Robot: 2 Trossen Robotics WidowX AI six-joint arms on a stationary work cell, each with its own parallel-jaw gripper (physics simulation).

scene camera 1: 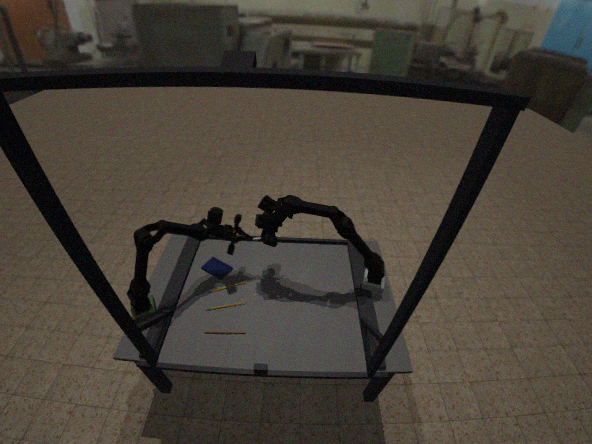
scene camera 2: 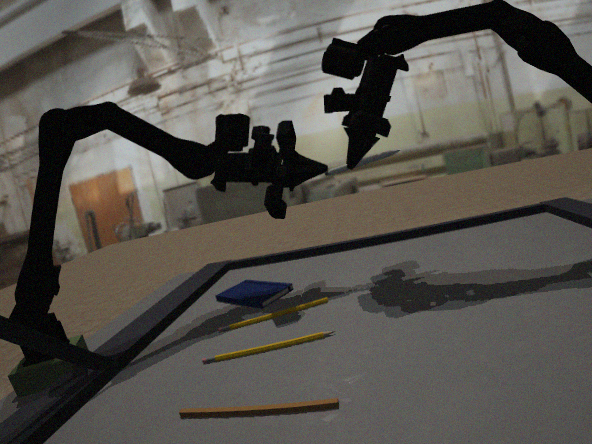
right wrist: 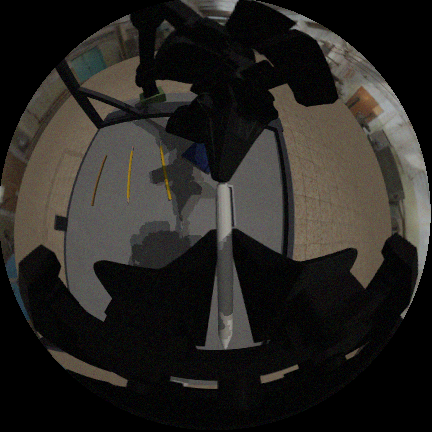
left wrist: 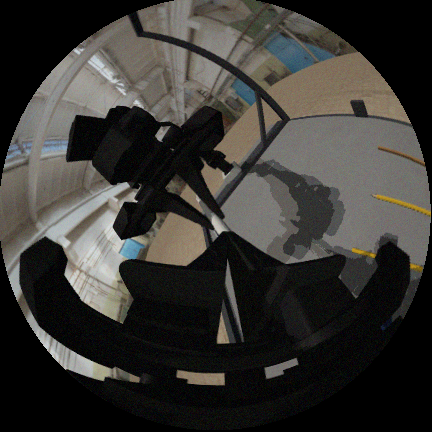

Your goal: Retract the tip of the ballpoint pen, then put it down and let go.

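Pixels of known places: left gripper, between the fingertips: (scene camera 1: pixel 252 238) (scene camera 2: pixel 327 168) (right wrist: pixel 219 180) (left wrist: pixel 226 236); right gripper, between the fingertips: (scene camera 1: pixel 261 239) (scene camera 2: pixel 349 168) (right wrist: pixel 223 234) (left wrist: pixel 218 223); left arm's base, origin of its link: (scene camera 1: pixel 142 306) (right wrist: pixel 150 92); right arm's base, origin of its link: (scene camera 1: pixel 374 278) (left wrist: pixel 228 169).
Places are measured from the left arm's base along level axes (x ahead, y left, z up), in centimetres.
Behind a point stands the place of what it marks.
Observation:
The ballpoint pen (scene camera 2: pixel 381 156) @[y -3.4, x 64.7, z 17.6 cm] (right wrist: pixel 225 210) @[y 0.5, x 57.8, z 17.4 cm] is white and grey and held well above the table. My right gripper (scene camera 2: pixel 351 166) @[y -0.3, x 59.3, z 16.6 cm] (right wrist: pixel 223 234) @[y -0.3, x 59.3, z 16.6 cm] is shut on its barrel. In the right wrist view the pen's tapered writing end points down the picture and its clip end points up. My left gripper (scene camera 2: pixel 326 170) @[y 1.1, x 55.6, z 17.4 cm] (left wrist: pixel 226 236) @[y 1.1, x 55.6, z 17.4 cm] (right wrist: pixel 219 180) @[y 1.1, x 55.6, z 17.4 cm] is shut and empty, its fingertips right at the pen's clip end, seemingly touching it. The push button does not show there; the fingertips hide that end. Whether the writing tip is out is too small to tell.
A blue book (scene camera 1: pixel 217 268) @[y 8.8, x 38.0, z -2.8 cm] (scene camera 2: pixel 254 293) @[y 7.2, x 37.9, z -2.8 cm] lies on the table (scene camera 1: pixel 310 335) @[y -44.3, x 61.1, z -4.0 cm] below the left gripper. Two yellow pencils (scene camera 2: pixel 274 315) @[y -4.3, x 38.4, z -3.6 cm] (scene camera 2: pixel 270 346) @[y -14.3, x 34.8, z -3.4 cm] and an orange stick (scene camera 1: pixel 225 332) @[y -26.3, x 29.6, z -3.5 cm] (scene camera 2: pixel 260 409) @[y -26.8, x 30.1, z -3.3 cm] lie nearer the front. A dark frame (scene camera 1: pixel 450 215) @[y -68.8, x 72.4, z 75.4 cm] stands around the table.

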